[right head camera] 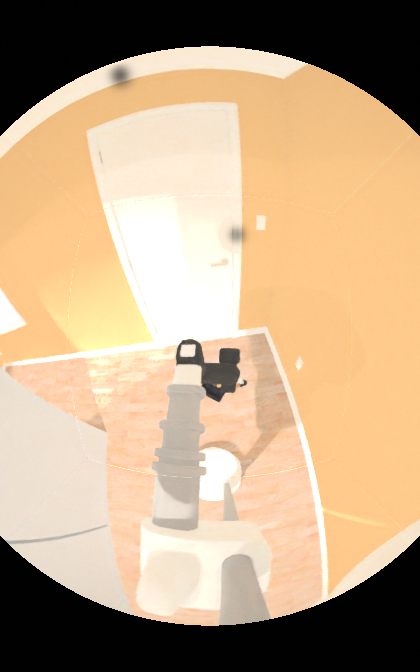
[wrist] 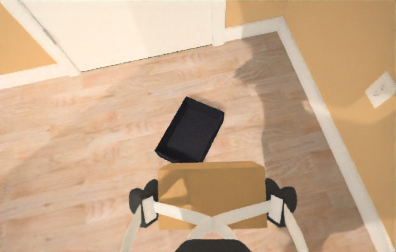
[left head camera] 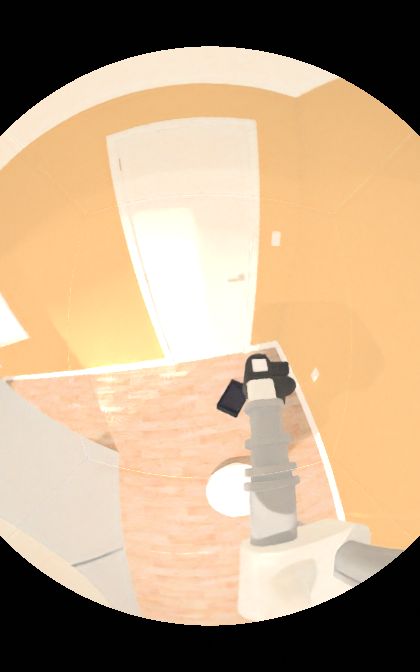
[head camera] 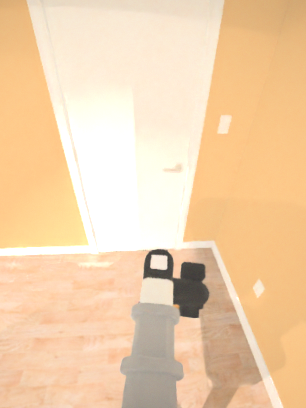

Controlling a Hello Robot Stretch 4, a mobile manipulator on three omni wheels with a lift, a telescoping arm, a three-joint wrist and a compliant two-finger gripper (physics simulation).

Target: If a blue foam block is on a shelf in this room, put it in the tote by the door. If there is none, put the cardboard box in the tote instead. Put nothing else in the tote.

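Frame: origin at the robot's base, x ahead, y left, z up, level; centimetres.
Seen in the pictures: gripper, fingertip midpoint: (wrist: 210, 193).
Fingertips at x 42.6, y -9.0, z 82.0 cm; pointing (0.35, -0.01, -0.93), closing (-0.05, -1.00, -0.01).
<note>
Offsets run from my fingertips to a thing's top centre.
In the wrist view my gripper (wrist: 210, 193) is shut on the brown cardboard box @(dx +0.0, dy -0.1, dz +5.4 cm) (wrist: 212, 187), one fingertip at each side of it. The gripper points down toward the floor, and the box hangs above it. The black tote @(dx +37.7, dy +7.3, dz -74.7 cm) (wrist: 192, 131) (left head camera: 232, 398) lies on the floor near the door, open side up; in the wrist view it shows just beyond the box's far edge. In the right head view part of the tote (right head camera: 216, 393) shows below the wrist. The wrist hides the fingers and the box in the head views. No blue foam block or shelf shows.
The white door (head camera: 160, 200) (left head camera: 225, 310) (right head camera: 205, 295) (wrist: 145, 30) stands beyond the tote. The orange wall (head camera: 270, 200) with a white baseboard (wrist: 320, 117) runs along the right. A round white object (left head camera: 230, 492) (right head camera: 218, 475) stands on the floor beside the arm.
</note>
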